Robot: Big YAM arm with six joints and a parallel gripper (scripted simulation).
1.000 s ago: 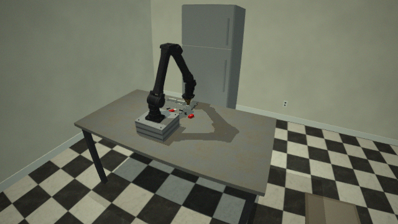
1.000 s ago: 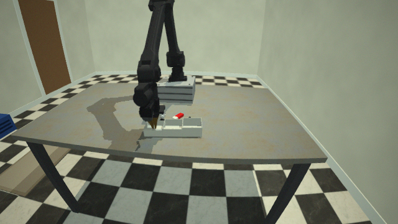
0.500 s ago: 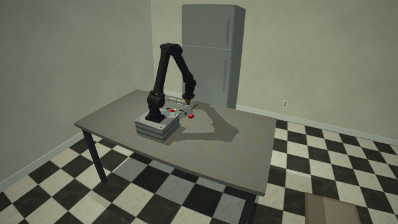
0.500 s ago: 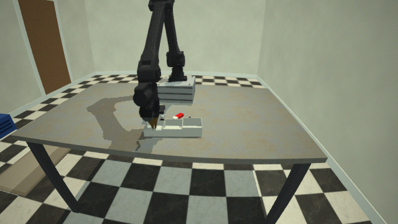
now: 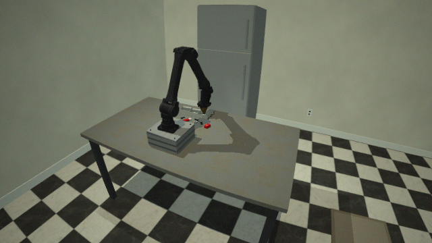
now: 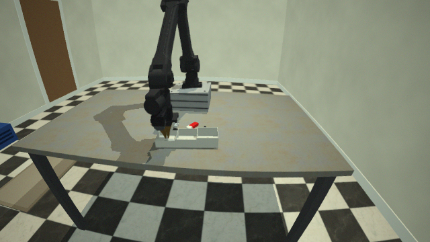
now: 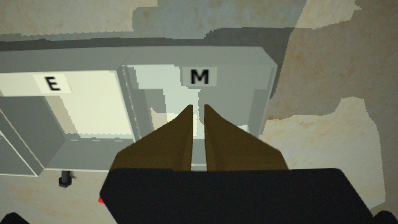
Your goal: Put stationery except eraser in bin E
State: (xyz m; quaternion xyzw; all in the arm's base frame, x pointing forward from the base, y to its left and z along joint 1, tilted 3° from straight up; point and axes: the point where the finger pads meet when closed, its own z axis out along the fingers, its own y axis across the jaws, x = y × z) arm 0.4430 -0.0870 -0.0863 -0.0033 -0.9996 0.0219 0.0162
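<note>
My gripper is now 80 mm to the right of the joined bins and 10 mm above it. The rest, counted from my hand: black AAA battery 90 mm behind, 30 mm to the left, 20 mm below; then grey pencil sharpener 140 mm behind, 20 mm to the left, 20 mm below; then black die 130 mm behind, 30 mm to the right, 20 mm below.
</note>
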